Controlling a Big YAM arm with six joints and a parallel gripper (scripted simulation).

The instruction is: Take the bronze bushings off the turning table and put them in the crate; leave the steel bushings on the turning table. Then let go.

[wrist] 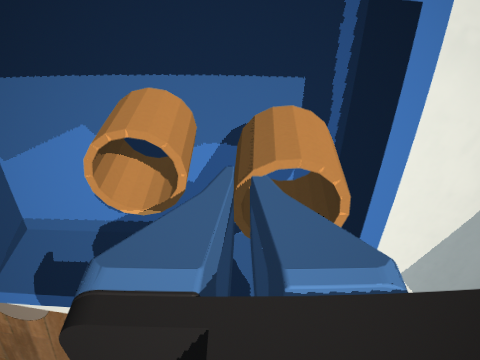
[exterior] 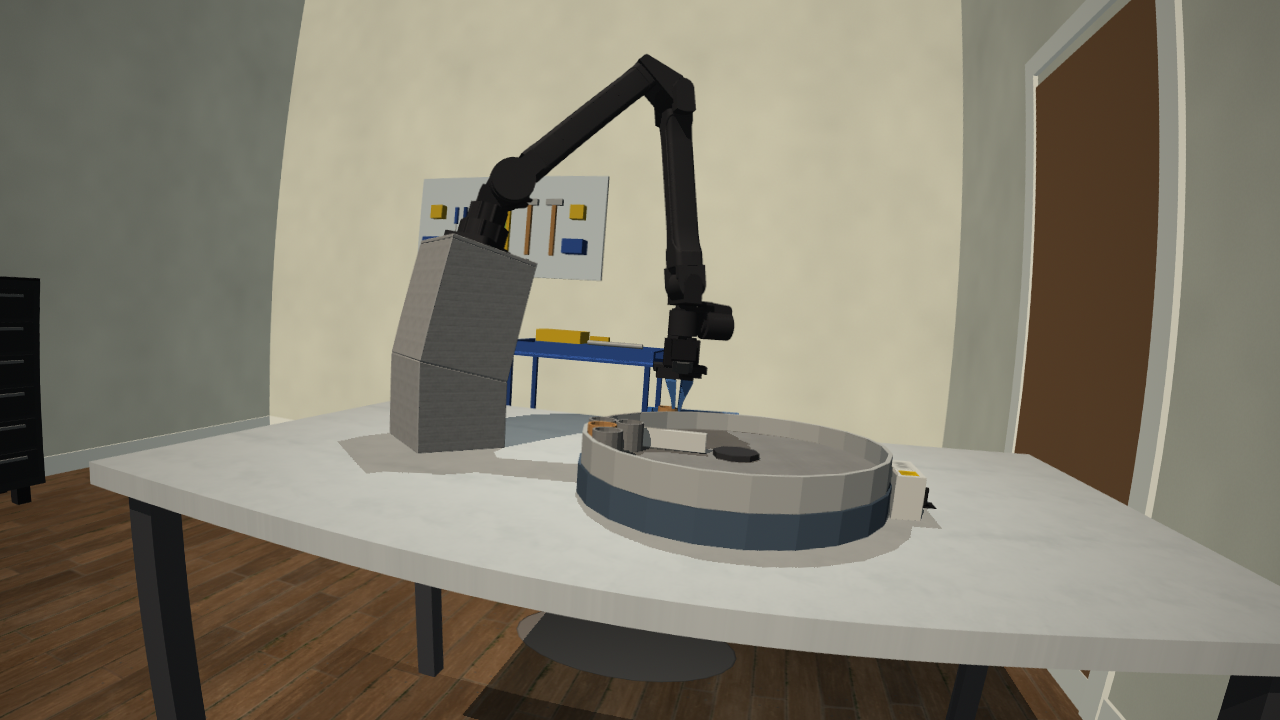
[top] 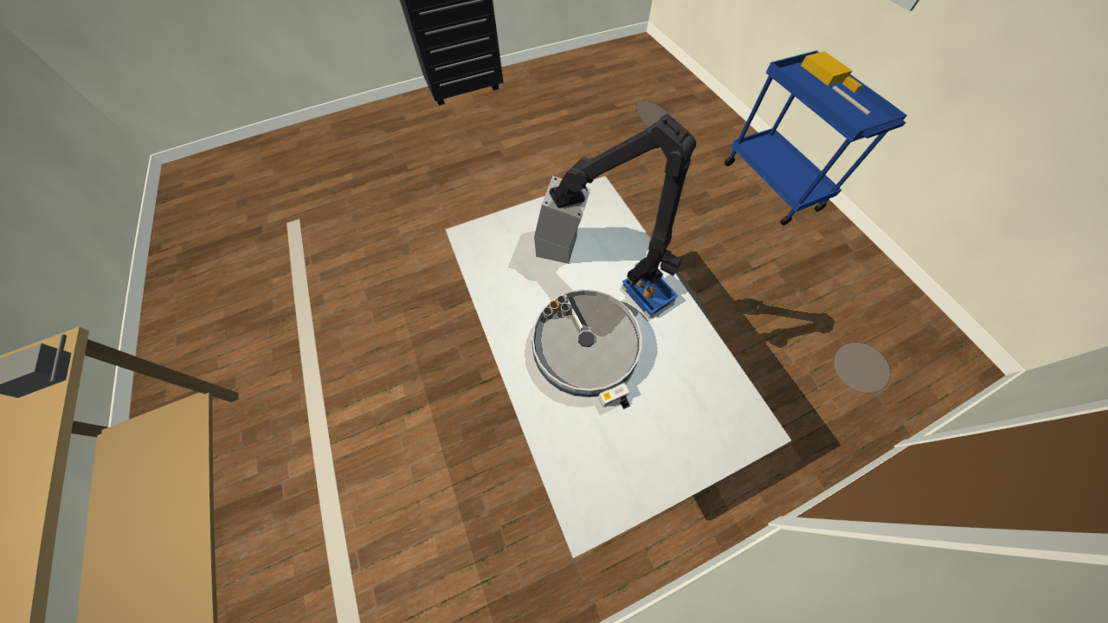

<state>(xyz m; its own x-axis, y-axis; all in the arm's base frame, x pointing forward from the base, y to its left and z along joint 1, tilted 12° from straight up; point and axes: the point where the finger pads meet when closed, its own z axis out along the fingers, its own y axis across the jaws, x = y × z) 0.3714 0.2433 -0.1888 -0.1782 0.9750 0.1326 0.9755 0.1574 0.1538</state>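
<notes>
Now: the blue crate 4 cm ahead of my hand, 3 cm below it and 1 cm to the left of it. Also, from my hand: round grey turning table 34 cm to the right, 13 cm ahead.
</notes>
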